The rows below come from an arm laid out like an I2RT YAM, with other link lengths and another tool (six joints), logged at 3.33 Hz.
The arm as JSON. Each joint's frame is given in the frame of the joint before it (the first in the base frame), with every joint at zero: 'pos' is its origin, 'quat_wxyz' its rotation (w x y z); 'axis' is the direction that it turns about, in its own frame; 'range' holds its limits. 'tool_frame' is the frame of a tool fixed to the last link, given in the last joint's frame.
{
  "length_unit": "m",
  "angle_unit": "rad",
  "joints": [
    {
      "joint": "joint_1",
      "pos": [
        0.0,
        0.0,
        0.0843
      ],
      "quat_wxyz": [
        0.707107,
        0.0,
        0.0,
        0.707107
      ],
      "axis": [
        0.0,
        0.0,
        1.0
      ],
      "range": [
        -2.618,
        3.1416
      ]
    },
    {
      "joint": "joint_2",
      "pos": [
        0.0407,
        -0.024,
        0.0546
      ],
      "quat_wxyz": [
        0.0,
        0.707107,
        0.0,
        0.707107
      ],
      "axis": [
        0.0,
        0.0,
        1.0
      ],
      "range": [
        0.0,
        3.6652
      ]
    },
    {
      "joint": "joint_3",
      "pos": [
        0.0,
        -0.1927,
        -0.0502
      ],
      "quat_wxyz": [
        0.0,
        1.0,
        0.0,
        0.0
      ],
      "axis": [
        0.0,
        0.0,
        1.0
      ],
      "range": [
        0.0,
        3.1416
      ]
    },
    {
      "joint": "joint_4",
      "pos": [
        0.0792,
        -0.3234,
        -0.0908
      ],
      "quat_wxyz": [
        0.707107,
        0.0,
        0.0,
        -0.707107
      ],
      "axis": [
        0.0,
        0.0,
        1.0
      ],
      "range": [
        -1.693,
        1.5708
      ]
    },
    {
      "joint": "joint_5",
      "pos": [
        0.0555,
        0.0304,
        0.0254
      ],
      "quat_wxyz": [
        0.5,
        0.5,
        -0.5,
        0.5
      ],
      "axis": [
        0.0,
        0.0,
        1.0
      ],
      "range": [
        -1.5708,
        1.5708
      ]
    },
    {
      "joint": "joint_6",
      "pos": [
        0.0,
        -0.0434,
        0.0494
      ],
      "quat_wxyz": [
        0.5,
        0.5,
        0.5,
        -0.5
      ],
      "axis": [
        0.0,
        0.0,
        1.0
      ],
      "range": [
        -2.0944,
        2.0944
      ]
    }
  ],
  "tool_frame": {
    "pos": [
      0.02,
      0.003,
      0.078
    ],
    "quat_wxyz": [
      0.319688,
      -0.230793,
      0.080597,
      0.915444
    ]
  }
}
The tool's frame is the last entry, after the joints.
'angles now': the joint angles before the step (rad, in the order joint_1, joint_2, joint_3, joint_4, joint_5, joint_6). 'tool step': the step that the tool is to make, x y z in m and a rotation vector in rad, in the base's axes. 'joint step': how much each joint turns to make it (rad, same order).
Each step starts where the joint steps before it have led.
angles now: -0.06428 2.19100 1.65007 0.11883 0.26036 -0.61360
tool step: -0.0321 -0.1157 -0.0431 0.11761 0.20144 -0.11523
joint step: -0.22499 0.00241 -0.02434 -0.19528 -0.13422 0.01416
